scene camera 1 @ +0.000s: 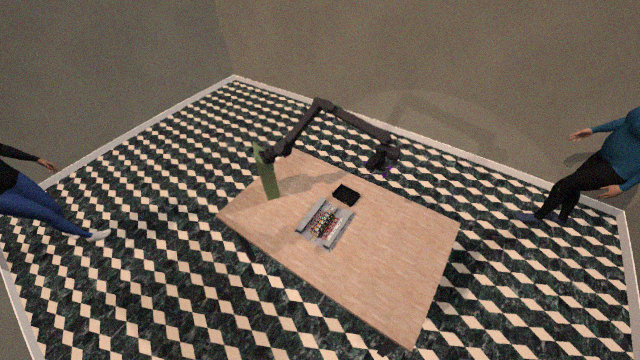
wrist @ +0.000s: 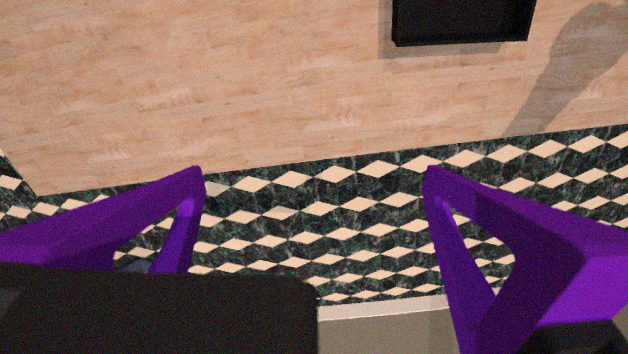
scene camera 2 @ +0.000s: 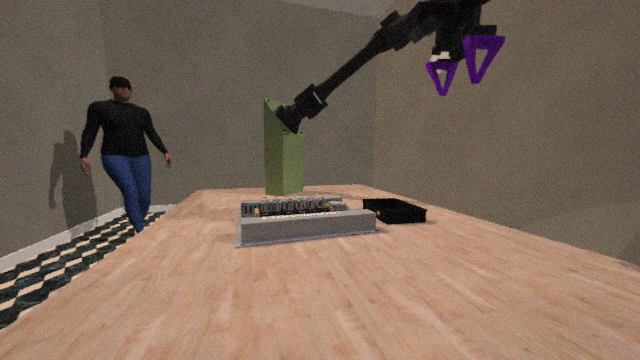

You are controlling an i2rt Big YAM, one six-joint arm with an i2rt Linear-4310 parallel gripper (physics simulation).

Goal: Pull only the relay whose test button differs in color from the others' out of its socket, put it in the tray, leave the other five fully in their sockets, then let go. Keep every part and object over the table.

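Places are measured from the arm's base along level axes (x ahead, y left, z up), in metres.
Pixels of known places: gripper, between the fingertips: [scene camera 1: 376, 174] [wrist: 313, 177] [scene camera 2: 457, 90]; arm's base, origin of its link: [scene camera 1: 265, 158] [scene camera 2: 286, 120].
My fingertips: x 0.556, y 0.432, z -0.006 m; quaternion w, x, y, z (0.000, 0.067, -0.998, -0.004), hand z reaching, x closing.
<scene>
For each thing: its top centre in the pictures, then the offset to it from my fingertips. "*": a spot on its surface instead.
- grey panel, a spot on its surface: [scene camera 1: 344, 228] * dx +0.018, dy -0.262, dz -0.309 m
- black tray, centre of its top: [scene camera 2: 391, 203] [scene camera 1: 346, 193] dx -0.166, dy -0.077, dz -0.276 m
A row of small relays [scene camera 1: 326, 223] [scene camera 2: 294, 204] stands in the grey panel [scene camera 1: 344, 228] [scene camera 2: 307, 228] on the table. Small orange dots and one greenish dot show along the relay tops in scene camera 2, too small to match surely to a relay. The relays do not show in the wrist view. The black tray [scene camera 1: 341, 200] [scene camera 2: 407, 216] [wrist: 462, 42] lies beside the panel and looks empty in the parts that show. My gripper [scene camera 1: 377, 169] [scene camera 2: 459, 88] [wrist: 313, 177] is open and empty, high above and away from the panel and tray, with its purple fingers pointing down.
The arm's green post [scene camera 1: 268, 177] [scene camera 2: 283, 165] stands at the table's end. In the wrist view, the table edge [wrist: 320, 159] runs near the fingertips, with tiled floor behind them. A person in black [scene camera 1: 10, 175] [scene camera 2: 125, 129] and one in teal [scene camera 1: 617, 145] stand off the table.
</scene>
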